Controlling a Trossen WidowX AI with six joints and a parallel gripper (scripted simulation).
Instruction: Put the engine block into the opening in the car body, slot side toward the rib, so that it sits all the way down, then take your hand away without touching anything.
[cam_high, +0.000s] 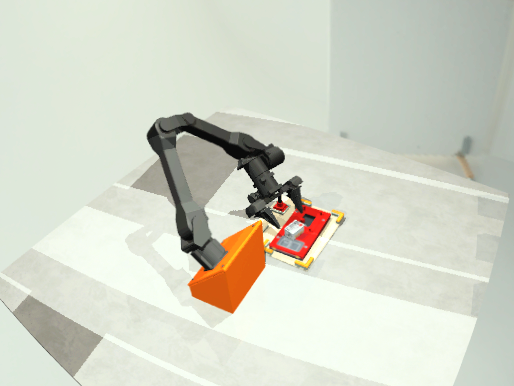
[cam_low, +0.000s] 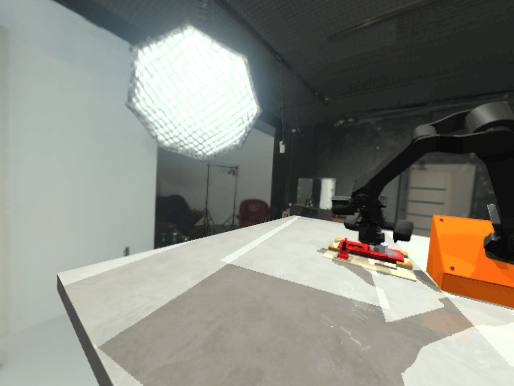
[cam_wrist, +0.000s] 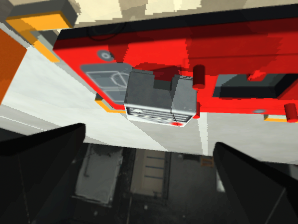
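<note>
Right now the engine block is 40 mm below my gripper tip.
</note>
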